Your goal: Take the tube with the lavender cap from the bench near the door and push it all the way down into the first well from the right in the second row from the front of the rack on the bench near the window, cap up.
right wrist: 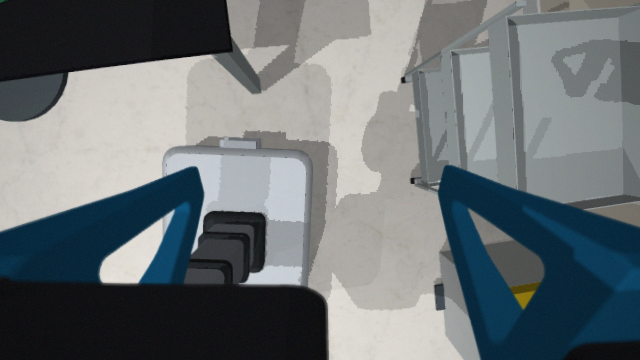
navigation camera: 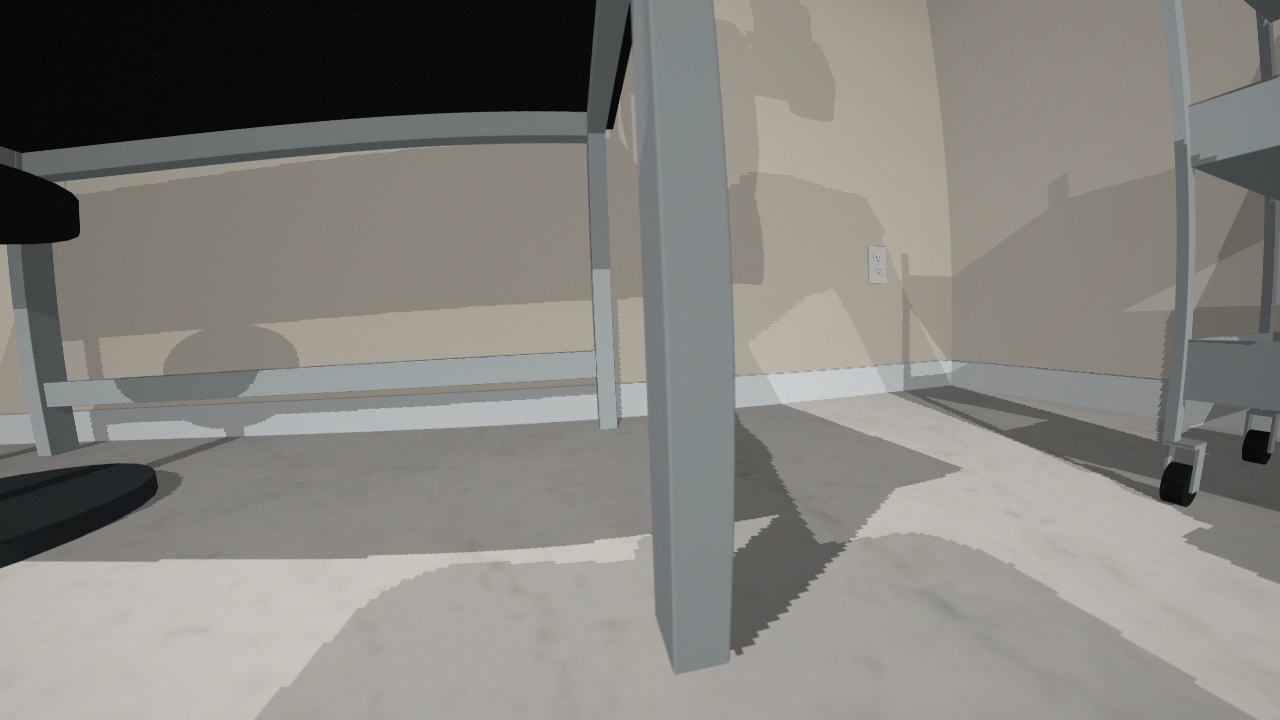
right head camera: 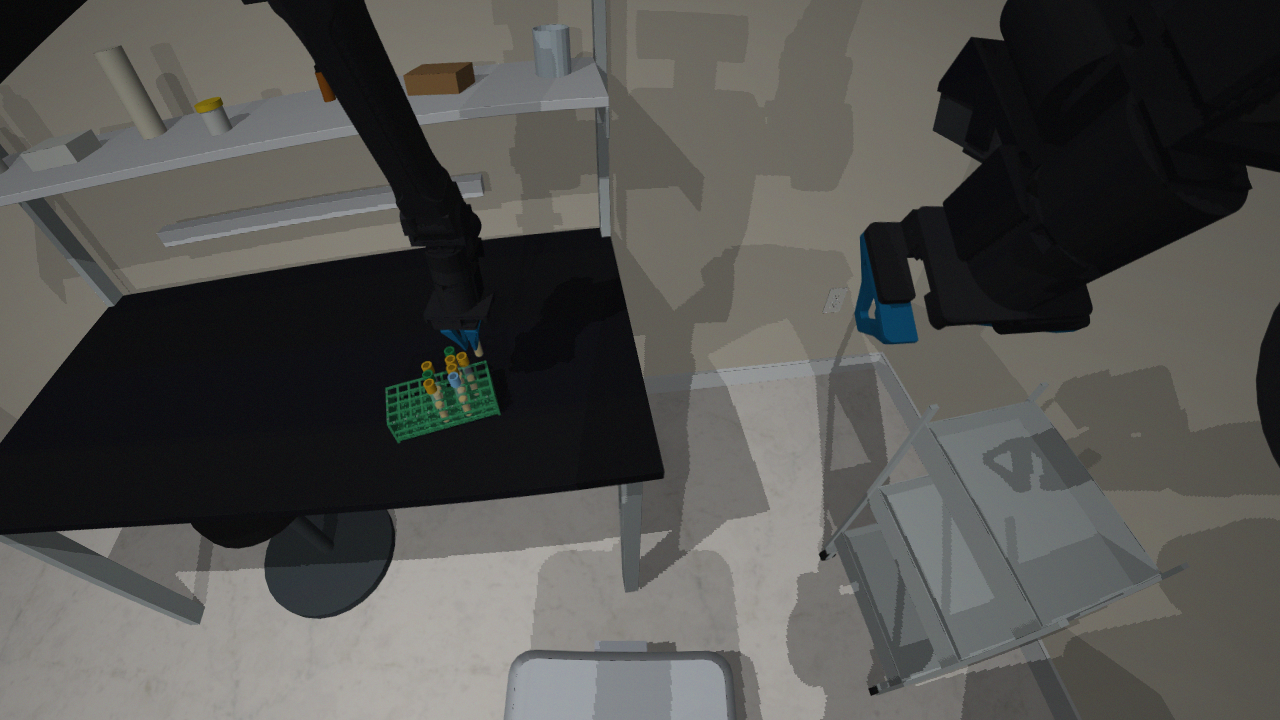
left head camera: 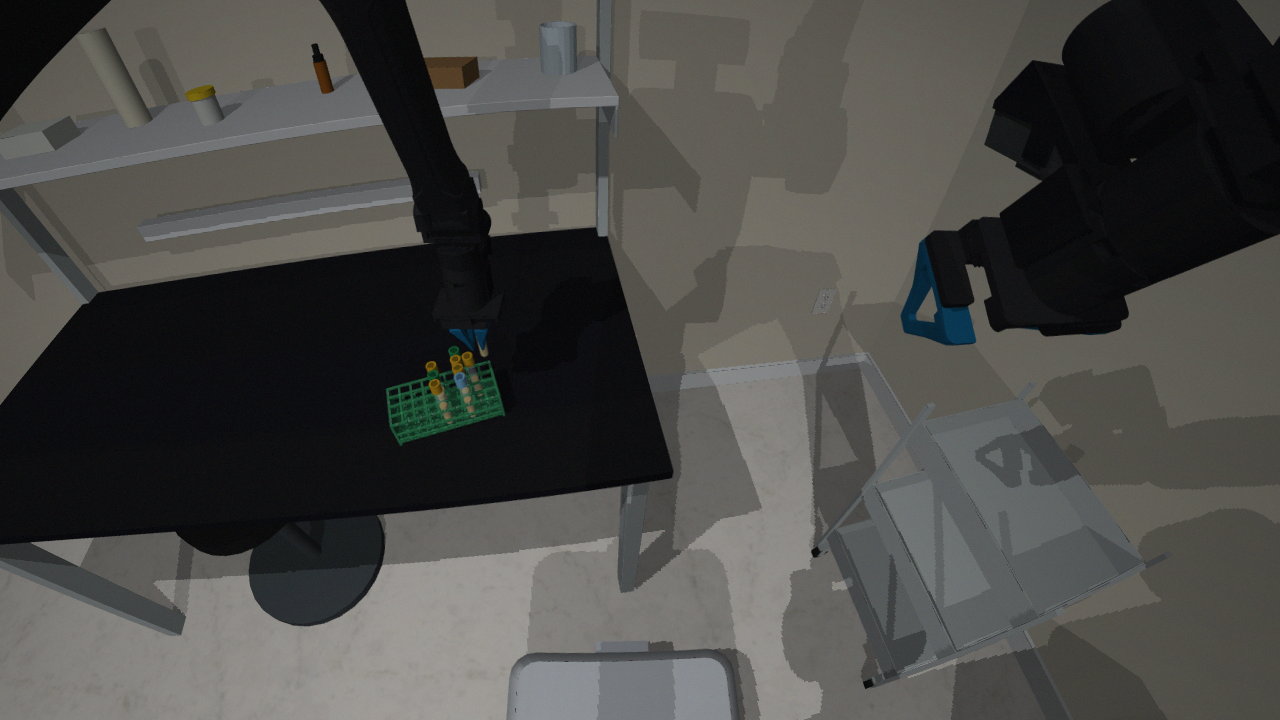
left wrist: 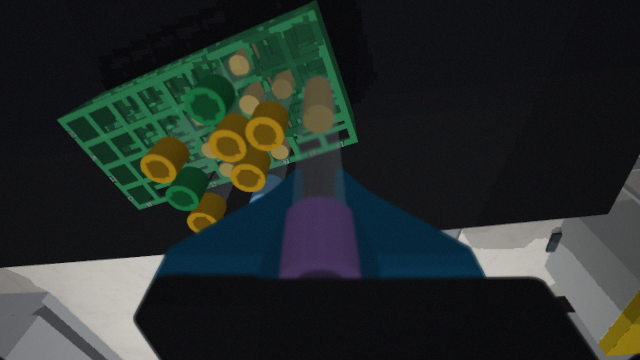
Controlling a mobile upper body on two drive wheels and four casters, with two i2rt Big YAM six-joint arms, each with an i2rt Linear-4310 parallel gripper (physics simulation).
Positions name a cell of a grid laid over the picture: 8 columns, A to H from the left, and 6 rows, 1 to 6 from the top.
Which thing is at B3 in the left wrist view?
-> A green rack.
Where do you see a green rack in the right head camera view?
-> C4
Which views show my right gripper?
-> The right wrist view, the right head camera view and the left head camera view only.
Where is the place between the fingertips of my left gripper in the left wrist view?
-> At D4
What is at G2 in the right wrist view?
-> A grey wheeled cart.
